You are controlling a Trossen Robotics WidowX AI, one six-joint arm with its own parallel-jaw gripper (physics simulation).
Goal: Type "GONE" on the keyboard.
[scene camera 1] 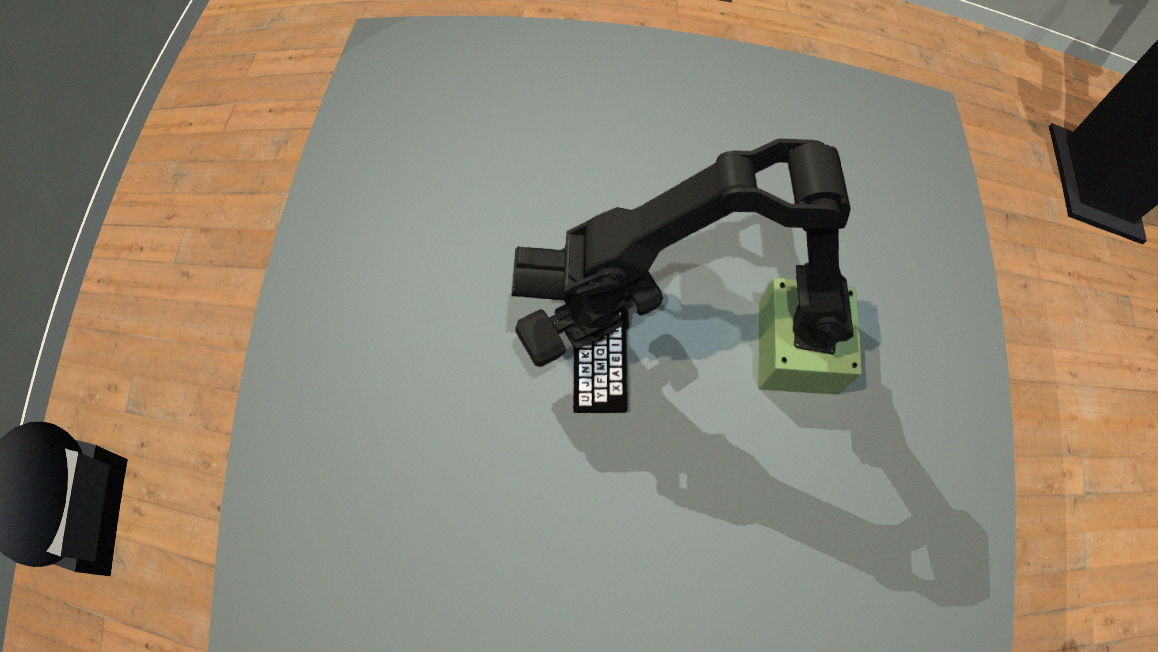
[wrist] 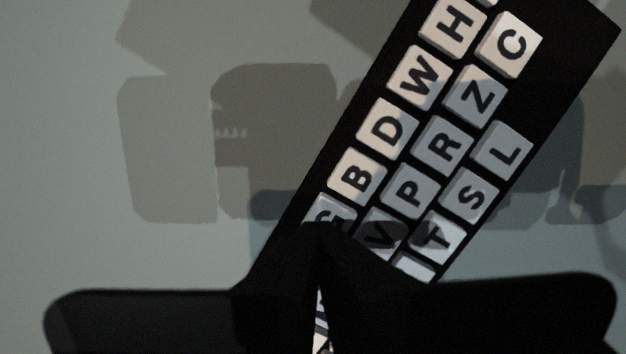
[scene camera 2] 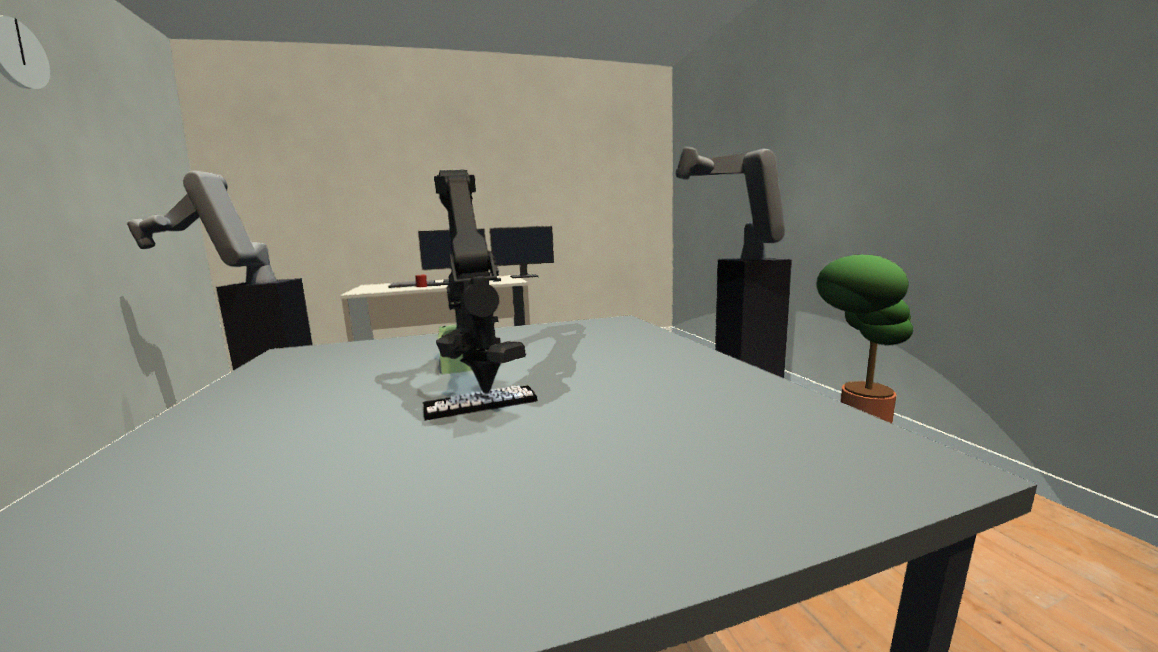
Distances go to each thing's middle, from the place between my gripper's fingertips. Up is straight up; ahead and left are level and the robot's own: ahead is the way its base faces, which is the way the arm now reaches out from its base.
I see my gripper 20 mm past the black keyboard [scene camera 1: 615, 403], 20 mm above it and 10 mm to the left of it.
